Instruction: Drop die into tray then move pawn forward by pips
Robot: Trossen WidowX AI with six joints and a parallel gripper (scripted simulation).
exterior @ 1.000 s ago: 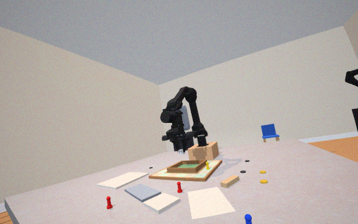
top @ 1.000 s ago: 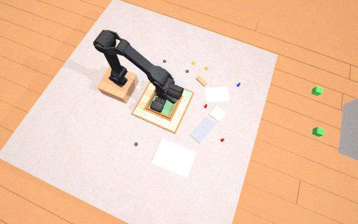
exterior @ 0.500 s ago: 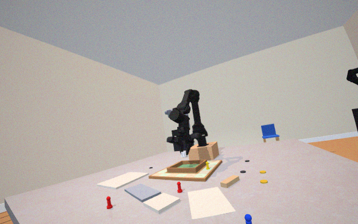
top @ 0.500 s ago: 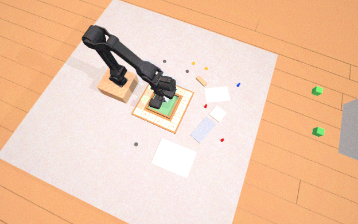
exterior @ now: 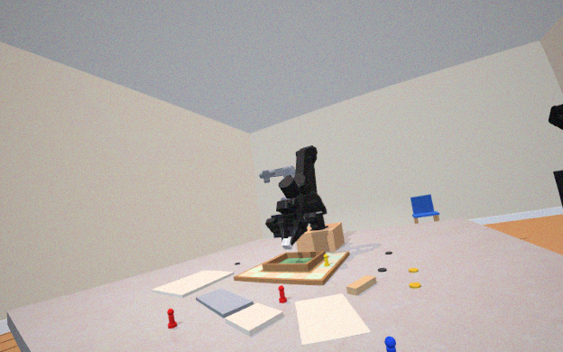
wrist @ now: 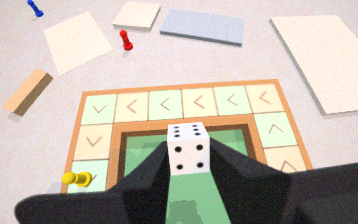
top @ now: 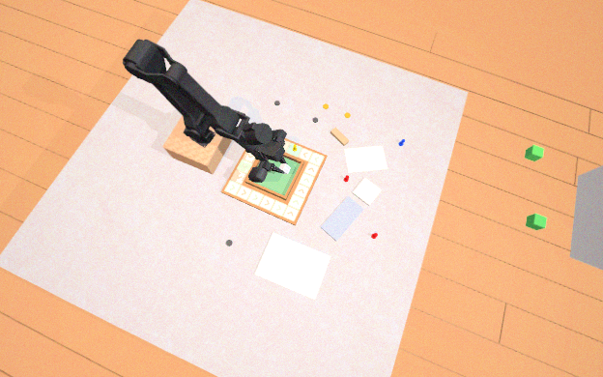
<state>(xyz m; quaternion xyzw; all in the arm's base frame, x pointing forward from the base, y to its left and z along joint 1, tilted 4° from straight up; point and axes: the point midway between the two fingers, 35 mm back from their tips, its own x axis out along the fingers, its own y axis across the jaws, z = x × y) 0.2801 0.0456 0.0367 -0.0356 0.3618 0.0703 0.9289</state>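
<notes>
My gripper tip is now right at the white die. Round my gripper tip: wooden block (250 mm to the left, 80 mm below, 80 mm ahead); yellow pawn (110 mm to the left, 60 mm below, 30 mm behind); blue pawn (350 mm to the left, 300 mm ahead, 70 mm below).
</notes>
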